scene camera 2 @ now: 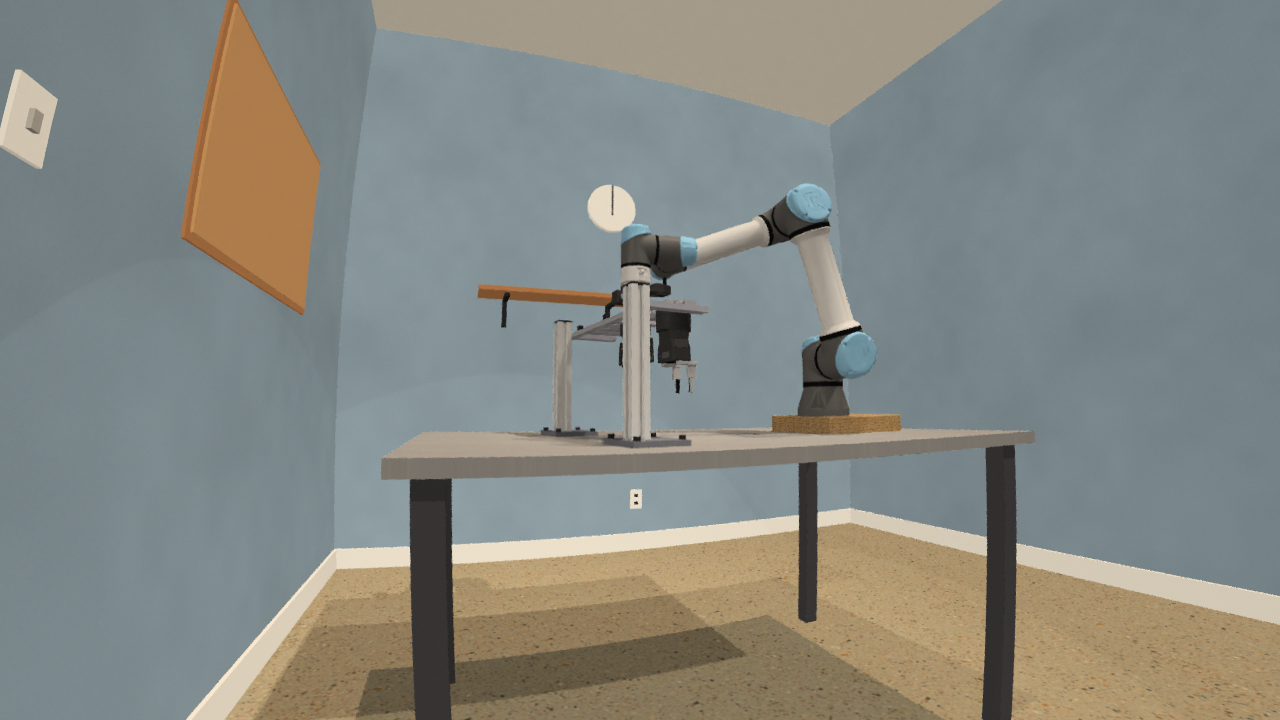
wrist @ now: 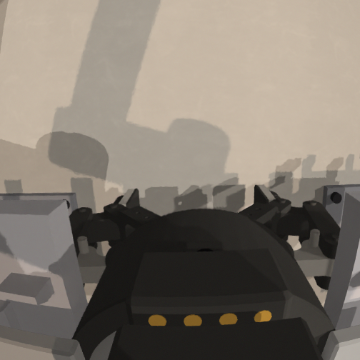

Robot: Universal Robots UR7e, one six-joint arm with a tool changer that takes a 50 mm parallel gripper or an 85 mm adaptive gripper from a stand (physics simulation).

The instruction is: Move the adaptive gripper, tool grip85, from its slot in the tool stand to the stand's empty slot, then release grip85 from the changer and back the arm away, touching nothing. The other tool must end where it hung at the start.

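Where they show: arm's base, origin of the base link: [scene camera 2: 823, 415].
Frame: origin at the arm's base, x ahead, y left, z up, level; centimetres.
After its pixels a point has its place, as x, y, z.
Note:
The adaptive gripper grip85 [wrist: 196, 201] is on the arm's changer, its two fingers spread wide with no object between them. In the wrist view its black body sits between two grey fork plates of the tool stand, the left plate [wrist: 35, 220] and the right plate [wrist: 347, 250]. Contact with them cannot be told. In the scene view the tool stand [scene camera 2: 636, 367] {63.9, 39.0, 10.0} hides most of grip85, with dark edges showing beside the near post. The other tool, a parallel gripper [scene camera 2: 675, 338], hangs upright under the stand's near end, right of that post.
The stand's far post [scene camera 2: 562, 376] {75.8, -6.3, 11.3} is at the left. An orange shelf [scene camera 2: 541, 293] with a black bracket is behind the stand. The arm's base [scene camera 2: 823, 398] {3.4, 5.7, 4.9} stands on a wooden block [scene camera 2: 836, 424] {4.9, 14.4, -2.3} at the right of the table [scene camera 2: 716, 454] {53.6, 54.1, -5.4}.

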